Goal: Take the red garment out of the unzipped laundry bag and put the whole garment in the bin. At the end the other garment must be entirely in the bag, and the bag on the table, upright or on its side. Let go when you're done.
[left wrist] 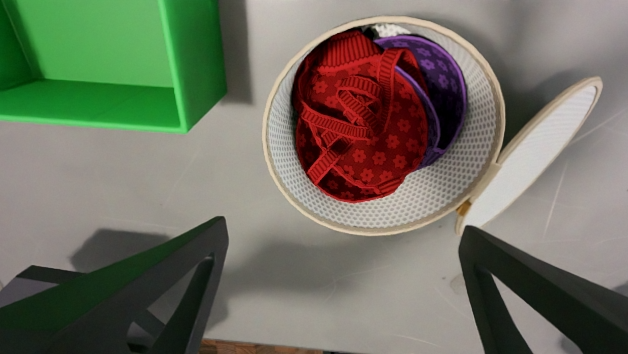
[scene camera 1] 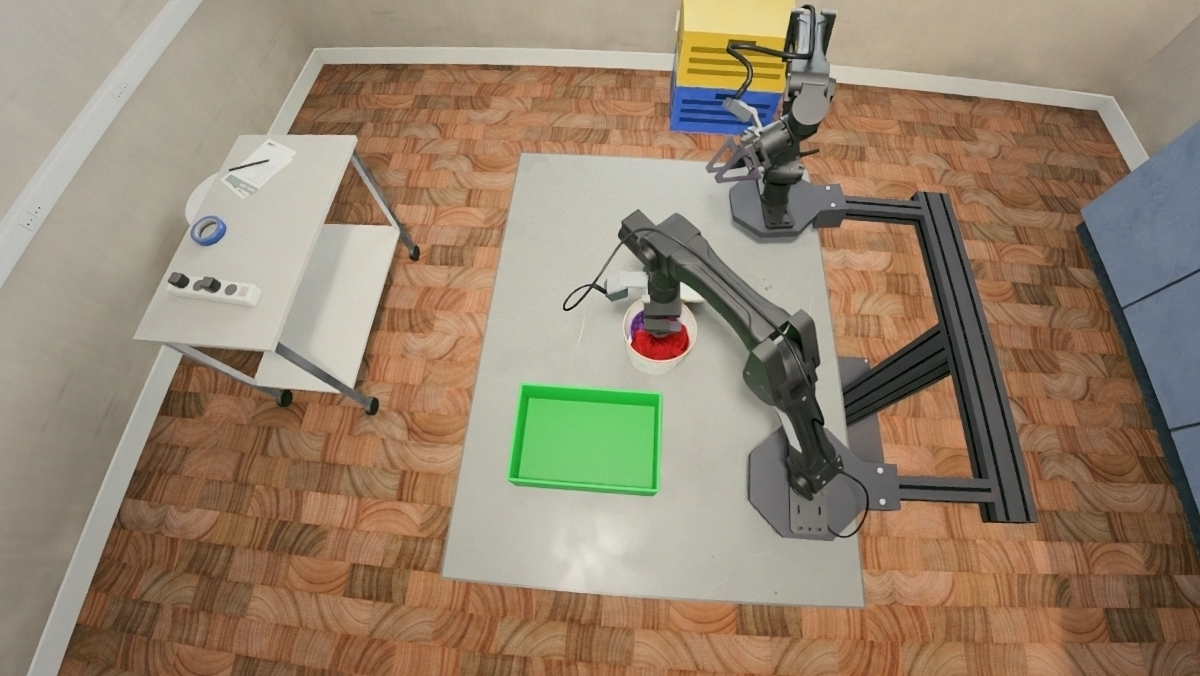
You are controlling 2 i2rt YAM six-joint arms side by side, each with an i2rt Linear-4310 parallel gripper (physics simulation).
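Note:
The round white mesh laundry bag stands upright on the table, its lid folded out to the side. The red garment lies in the bag, bunched up with ribbed straps on top. The purple garment lies beside and partly under it, against the wall. The green bin is empty on the table beside the bag. My left gripper is open and empty above the bag. My right gripper is open, far from the bag.
The grey table carries both arm bases. My left arm reaches across the table above the bag. A white side cart stands at the left of scene camera 1, with blue tape and a power strip. Yellow and blue crates stand behind the table.

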